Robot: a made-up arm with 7 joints.
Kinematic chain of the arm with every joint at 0, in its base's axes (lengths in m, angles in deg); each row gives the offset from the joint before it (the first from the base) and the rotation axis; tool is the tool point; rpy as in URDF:
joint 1: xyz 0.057 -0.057 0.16 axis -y
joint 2: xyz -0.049 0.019 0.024 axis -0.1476 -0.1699 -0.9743
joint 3: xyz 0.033 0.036 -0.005 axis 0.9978 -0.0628 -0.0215
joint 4: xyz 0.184 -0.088 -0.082 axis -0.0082 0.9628 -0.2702
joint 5: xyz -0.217 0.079 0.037 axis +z
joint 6: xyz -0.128 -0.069 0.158 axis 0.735 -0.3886 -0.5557
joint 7: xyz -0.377 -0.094 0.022 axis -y
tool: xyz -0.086 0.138 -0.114 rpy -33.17 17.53 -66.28
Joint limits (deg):
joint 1: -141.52..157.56
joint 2: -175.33..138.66
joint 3: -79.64..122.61
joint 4: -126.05..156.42
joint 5: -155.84..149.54
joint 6: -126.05..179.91
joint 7: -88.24..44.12
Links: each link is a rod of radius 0.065 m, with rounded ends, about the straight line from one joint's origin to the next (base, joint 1, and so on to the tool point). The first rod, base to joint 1, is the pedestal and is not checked.
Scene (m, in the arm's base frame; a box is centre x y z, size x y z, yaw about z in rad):
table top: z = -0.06
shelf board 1: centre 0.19 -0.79 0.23 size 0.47 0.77 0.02 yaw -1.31
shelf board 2: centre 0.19 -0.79 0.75 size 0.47 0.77 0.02 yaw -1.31
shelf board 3: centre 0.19 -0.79 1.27 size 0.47 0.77 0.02 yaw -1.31
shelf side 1: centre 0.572 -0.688 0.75 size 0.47 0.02 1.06 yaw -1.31
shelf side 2: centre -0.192 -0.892 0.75 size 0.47 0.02 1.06 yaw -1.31
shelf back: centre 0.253 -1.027 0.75 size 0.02 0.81 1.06 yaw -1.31
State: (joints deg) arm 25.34 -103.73 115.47 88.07 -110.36 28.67 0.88
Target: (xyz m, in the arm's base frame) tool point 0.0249 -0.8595 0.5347
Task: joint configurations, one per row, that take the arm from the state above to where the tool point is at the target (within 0.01 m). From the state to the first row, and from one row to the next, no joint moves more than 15 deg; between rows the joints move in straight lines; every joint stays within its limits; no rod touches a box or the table.
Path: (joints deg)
1: 27.69 -89.77 116.49 83.14 -104.46 27.49 5.09
2: 30.03 -75.81 117.51 78.21 -98.57 26.31 9.30
3: 32.38 -61.84 118.53 73.28 -92.67 25.13 13.51
4: 34.73 -47.88 119.55 68.35 -86.78 23.96 17.73
5: 37.08 -33.92 120.57 63.42 -80.88 22.78 21.94
6: 39.42 -19.96 121.59 58.48 -74.99 21.60 26.15
7: 41.77 -5.99 122.61 53.55 -69.09 20.42 30.36
8: 42.75 -0.67 122.61 61.64 -66.41 10.62 17.98
9: 43.73 4.66 122.61 69.73 -63.74 0.82 5.59
10: 44.71 9.99 122.61 77.81 -61.06 -8.97 -6.79
11: 45.69 15.32 122.61 85.90 -58.38 -18.77 -19.17
12: 46.68 20.64 122.61 93.99 -55.70 -28.57 -31.55

